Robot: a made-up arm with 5 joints.
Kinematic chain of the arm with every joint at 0, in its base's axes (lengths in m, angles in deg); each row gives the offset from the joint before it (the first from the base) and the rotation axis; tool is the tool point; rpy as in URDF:
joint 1: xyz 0.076 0 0.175 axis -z
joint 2: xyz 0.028 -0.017 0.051 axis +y
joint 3: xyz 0.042 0 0.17 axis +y
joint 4: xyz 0.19 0 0.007 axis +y
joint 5: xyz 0.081 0.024 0 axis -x
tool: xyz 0 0 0 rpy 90 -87.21 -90
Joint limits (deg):
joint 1: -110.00..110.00
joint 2: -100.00..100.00
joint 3: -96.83..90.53
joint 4: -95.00..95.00
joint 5: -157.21..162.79
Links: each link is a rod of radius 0.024 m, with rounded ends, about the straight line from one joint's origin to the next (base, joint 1, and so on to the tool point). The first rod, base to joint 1, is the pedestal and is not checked.
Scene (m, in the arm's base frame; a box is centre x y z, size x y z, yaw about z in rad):
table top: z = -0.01
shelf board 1: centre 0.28 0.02 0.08 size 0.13 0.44 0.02 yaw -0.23
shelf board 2: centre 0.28 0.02 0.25 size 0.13 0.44 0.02 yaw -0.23
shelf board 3: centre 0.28 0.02 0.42 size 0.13 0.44 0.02 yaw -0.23
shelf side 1: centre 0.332 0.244 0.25 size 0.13 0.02 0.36 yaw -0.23
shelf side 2: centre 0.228 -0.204 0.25 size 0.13 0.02 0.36 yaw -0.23
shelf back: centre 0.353 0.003 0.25 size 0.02 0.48 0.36 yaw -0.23
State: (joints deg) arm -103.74 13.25 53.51 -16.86 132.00
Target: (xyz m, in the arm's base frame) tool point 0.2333 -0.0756 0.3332
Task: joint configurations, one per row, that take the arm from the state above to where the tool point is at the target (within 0.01 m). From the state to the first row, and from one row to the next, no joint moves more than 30 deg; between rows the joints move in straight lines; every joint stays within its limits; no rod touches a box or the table.
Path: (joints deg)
1: -88.89 -12.16 59.45 -4.59 127.66
2: -74.05 -37.56 65.40 7.67 123.33
3: -59.20 -62.97 71.34 19.94 118.99
4: -30.99 -72.23 68.34 31.29 122.24
5: -2.79 -81.48 65.33 42.65 125.49
6: 25.42 -90.74 62.32 54.01 128.75
7: 53.62 -100.00 59.31 65.37 132.00
8: 47.21 -89.01 62.24 41.74 132.00
9: 40.80 -78.01 65.17 18.11 132.00
10: 34.38 -67.02 68.10 -5.51 132.00
11: 27.97 -56.02 71.02 -29.14 132.00

